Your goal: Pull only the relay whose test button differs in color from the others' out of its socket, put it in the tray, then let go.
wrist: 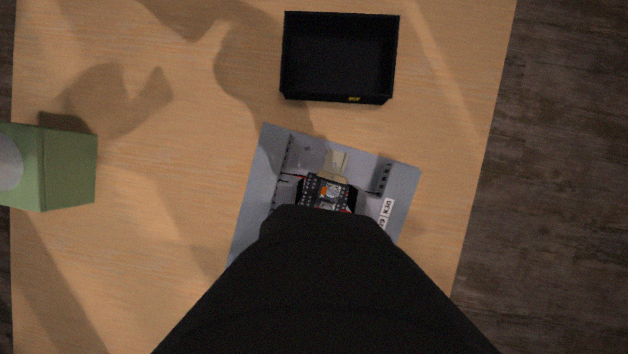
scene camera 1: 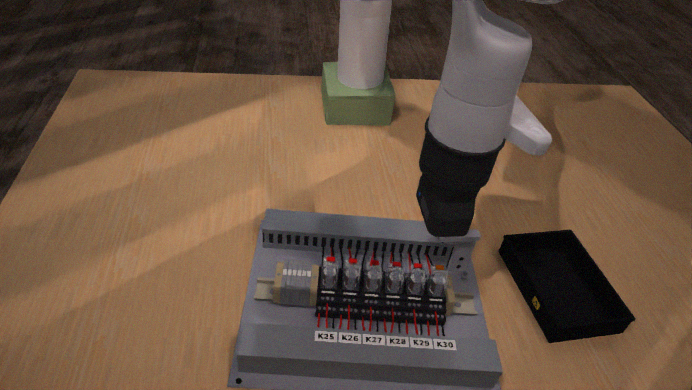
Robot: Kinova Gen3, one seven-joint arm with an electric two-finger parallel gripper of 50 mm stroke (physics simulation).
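Places are measured from the arm's base along level axes (x left, y back, z up), in centimetres.
Pixels of known places: gripper, fingertip midpoint: (wrist: 325,191) (scene camera 1: 449,250); arm's base at its link origin: (scene camera 1: 360,76).
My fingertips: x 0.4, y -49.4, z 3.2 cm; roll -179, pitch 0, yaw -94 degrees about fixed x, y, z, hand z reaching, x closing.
Note:
Ahead of a thing's pixels: the offset from my fingertips to its top centre. "pt": to the spot under its first point.
The relay with the orange test button @(dx -0.6, dy -0.7, dz -3.2 cm) (scene camera 1: 438,284) (wrist: 331,191) sits upright in its socket at the right end of the row, above label K30. Several relays with red buttons @(dx -8.8, dy +1.1, dz -3.2 cm) (scene camera 1: 372,278) stand in the sockets to its left. My gripper (scene camera 1: 456,262) (wrist: 325,191) is open and empty, pointing down above the K30 end of the row. In the wrist view its dark finger pads show on either side of the orange-button relay; its height over the relay is hard to tell. The black tray @(pt dx +13.3, dy +0.5, dz -8.8 cm) (scene camera 1: 521,282) (wrist: 330,96) is empty and lies right of the panel.
The grey panel (scene camera 1: 280,345) (wrist: 250,200) has raised wire ducts at its back @(pt dx -9.8, dy +10.9, dz -5.8 cm) (scene camera 1: 350,226) and front. A terminal block @(dx -18.1, dy +3.0, dz -5.5 cm) (scene camera 1: 298,287) stands left of the relays. Red and black wires run from the sockets. The green robot base (scene camera 1: 358,107) (wrist: 70,167) stands at the table's back.

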